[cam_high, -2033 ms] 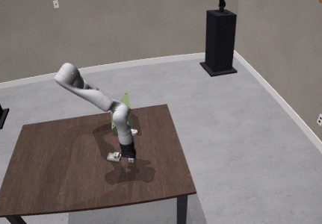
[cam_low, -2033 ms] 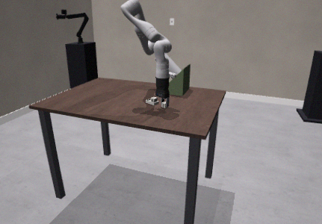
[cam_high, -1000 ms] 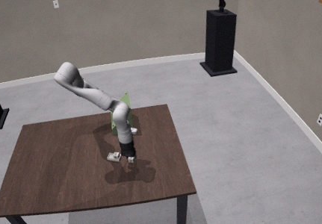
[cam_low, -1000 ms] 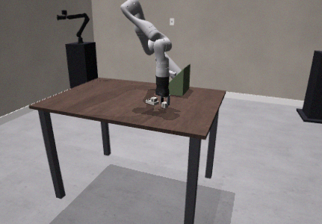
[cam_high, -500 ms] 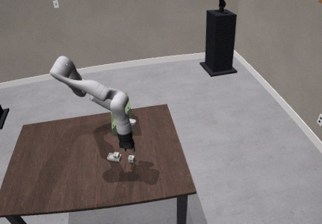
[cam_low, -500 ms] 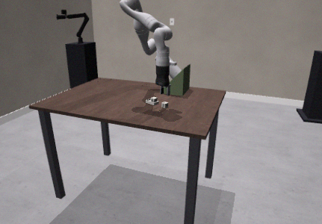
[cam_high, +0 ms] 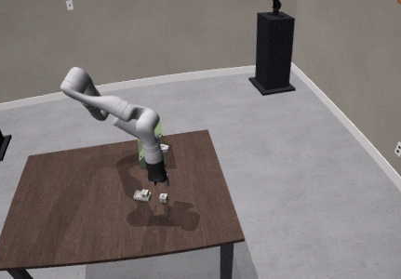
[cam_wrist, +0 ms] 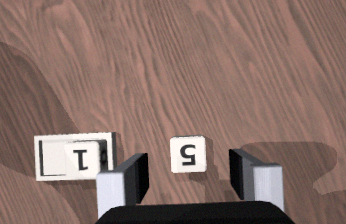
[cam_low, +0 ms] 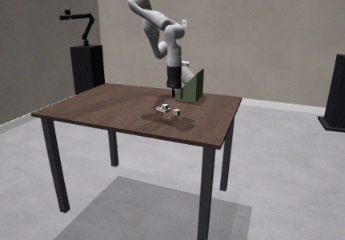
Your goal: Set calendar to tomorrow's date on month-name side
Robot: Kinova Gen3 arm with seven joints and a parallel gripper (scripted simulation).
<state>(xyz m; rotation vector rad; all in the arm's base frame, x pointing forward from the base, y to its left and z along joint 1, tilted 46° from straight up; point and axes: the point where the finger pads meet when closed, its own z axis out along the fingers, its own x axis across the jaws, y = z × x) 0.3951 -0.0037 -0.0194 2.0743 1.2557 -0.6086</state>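
My hand is 100 mm above the digit cube. Also, from my hand: white calendar tray: 110 mm below, 100 mm to the right, 50 mm behind; white cube: 90 mm below, 80 mm to the right, 40 mm behind.
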